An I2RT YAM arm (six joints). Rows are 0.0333 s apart.
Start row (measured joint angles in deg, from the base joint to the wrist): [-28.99, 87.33, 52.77, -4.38, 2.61, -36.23]
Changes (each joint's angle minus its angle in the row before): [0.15, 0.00, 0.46, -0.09, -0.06, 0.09]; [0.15, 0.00, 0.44, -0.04, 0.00, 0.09]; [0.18, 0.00, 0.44, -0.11, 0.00, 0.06]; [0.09, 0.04, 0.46, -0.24, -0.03, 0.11]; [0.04, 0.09, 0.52, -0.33, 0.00, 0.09]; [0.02, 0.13, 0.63, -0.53, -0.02, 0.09]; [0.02, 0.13, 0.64, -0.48, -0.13, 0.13]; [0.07, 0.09, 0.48, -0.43, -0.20, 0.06]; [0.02, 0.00, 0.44, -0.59, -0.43, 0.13]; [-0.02, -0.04, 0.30, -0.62, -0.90, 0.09]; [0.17, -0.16, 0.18, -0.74, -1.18, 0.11]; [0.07, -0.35, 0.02, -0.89, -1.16, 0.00]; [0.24, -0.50, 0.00, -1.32, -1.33, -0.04]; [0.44, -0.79, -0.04, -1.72, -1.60, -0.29]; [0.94, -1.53, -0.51, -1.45, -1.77, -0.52]
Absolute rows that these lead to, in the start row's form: [-28.84, 87.33, 53.23, -4.47, 2.55, -36.14]; [-28.69, 87.33, 53.67, -4.51, 2.55, -36.05]; [-28.51, 87.33, 54.11, -4.62, 2.55, -35.99]; [-28.42, 87.37, 54.57, -4.86, 2.52, -35.88]; [-28.38, 87.46, 55.09, -5.19, 2.52, -35.79]; [-28.36, 87.59, 55.72, -5.72, 2.50, -35.70]; [-28.34, 87.72, 56.36, -6.20, 2.37, -35.57]; [-28.27, 87.81, 56.84, -6.63, 2.17, -35.51]; [-28.25, 87.81, 57.28, -7.22, 1.74, -35.38]; [-28.27, 87.77, 57.58, -7.84, 0.84, -35.29]; [-28.10, 87.61, 57.76, -8.58, -0.34, -35.18]; [-28.03, 87.26, 57.78, -9.47, -1.50, -35.18]; [-27.79, 86.76, 57.78, -10.79, -2.83, -35.22]; [-27.35, 85.97, 57.74, -12.51, -4.43, -35.51]; [-26.41, 84.44, 57.23, -13.96, -6.20, -36.03]
